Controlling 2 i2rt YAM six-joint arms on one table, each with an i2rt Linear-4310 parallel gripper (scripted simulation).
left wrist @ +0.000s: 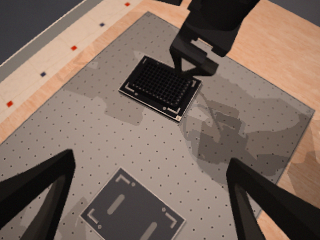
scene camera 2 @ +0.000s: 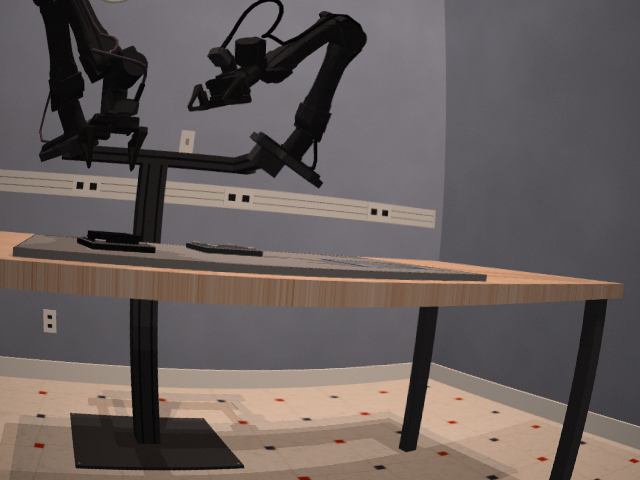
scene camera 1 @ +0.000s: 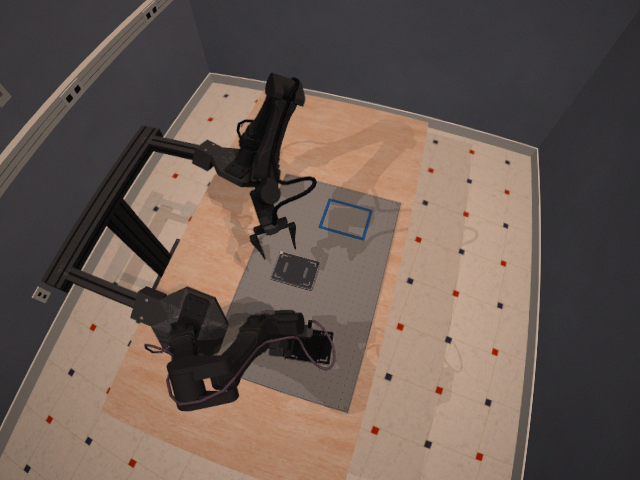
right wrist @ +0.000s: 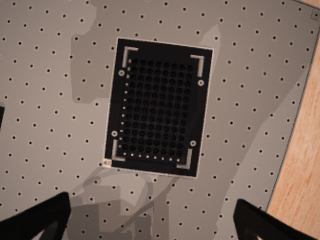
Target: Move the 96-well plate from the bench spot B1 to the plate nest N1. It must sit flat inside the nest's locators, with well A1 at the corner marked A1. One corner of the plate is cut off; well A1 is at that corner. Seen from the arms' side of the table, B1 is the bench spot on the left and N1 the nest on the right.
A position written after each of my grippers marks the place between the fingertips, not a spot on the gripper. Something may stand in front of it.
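Plate nest (scene camera 1: 296, 266), visible. 96-well plate (right wrist: 167, 113) (left wrist: 167, 93), visible. My right gripper (scene camera 2: 110, 168) (left wrist: 190, 55) (right wrist: 153, 205), visible. My left gripper (scene camera 2: 205, 105) (left wrist: 152, 161), visible.
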